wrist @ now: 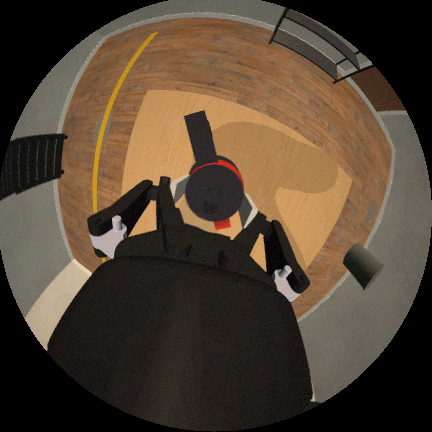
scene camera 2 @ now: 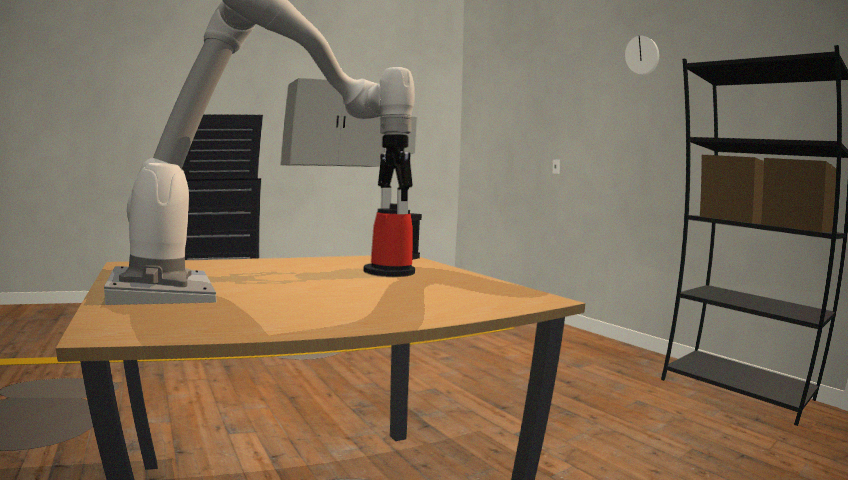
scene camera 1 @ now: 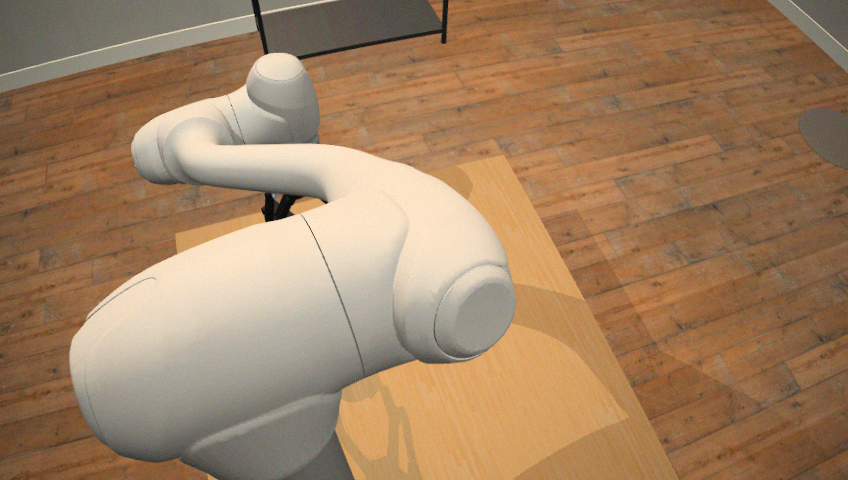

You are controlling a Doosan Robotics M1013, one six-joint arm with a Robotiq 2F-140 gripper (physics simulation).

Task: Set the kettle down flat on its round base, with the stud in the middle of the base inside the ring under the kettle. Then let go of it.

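The red kettle [scene camera 2: 392,240] [wrist: 215,186], with its black lid and black handle, is upright on the round black base [scene camera 2: 371,271] in the second scene view. No gap shows between the kettle's bottom and the base. The stud and the ring are hidden under the kettle, so their fit cannot be seen. My gripper [scene camera 2: 393,202] [wrist: 214,191] is above the kettle, with its pale fingertips shut on the two sides of the lid. In the first scene view the arm hides the kettle, the base and my fingertips.
The wooden table [scene camera 1: 535,368] [scene camera 2: 309,315] [wrist: 160,115] carries the arm's mounting plate [scene camera 2: 160,295] at the left in the second scene view. A black shelf rack [scene camera 2: 683,178] with brown boxes stands at the right. A grey wall cabinet [scene camera 2: 306,121] hangs behind the arm.
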